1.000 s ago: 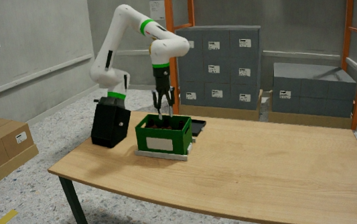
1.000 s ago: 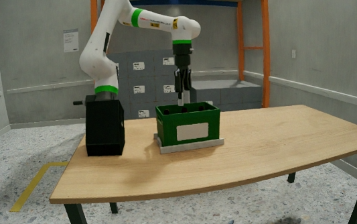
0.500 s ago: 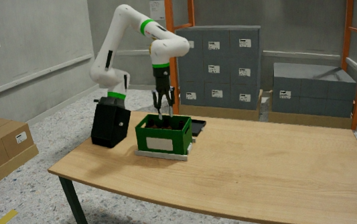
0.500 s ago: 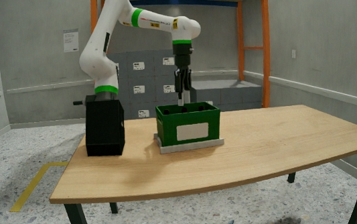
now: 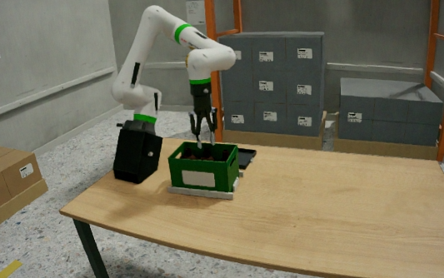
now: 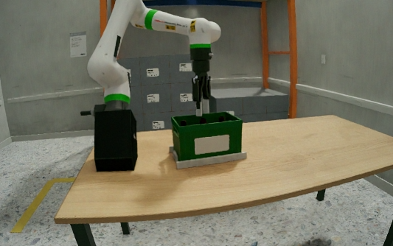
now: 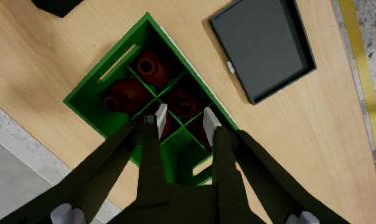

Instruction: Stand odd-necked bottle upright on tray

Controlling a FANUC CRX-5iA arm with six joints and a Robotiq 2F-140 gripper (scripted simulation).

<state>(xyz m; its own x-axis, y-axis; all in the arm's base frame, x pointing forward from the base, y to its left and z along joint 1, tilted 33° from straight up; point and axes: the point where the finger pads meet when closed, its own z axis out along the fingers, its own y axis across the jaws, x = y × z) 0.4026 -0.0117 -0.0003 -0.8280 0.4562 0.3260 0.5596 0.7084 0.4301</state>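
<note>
The green crate lies 130 mm below my hand, 40 mm to the right of it and 10 mm ahead of it. Round my hand: brown bottle 130 mm below, 90 mm behind, 20 mm to the right; then dark tray 240 mm to the left, 200 mm below, 10 mm behind.
</note>
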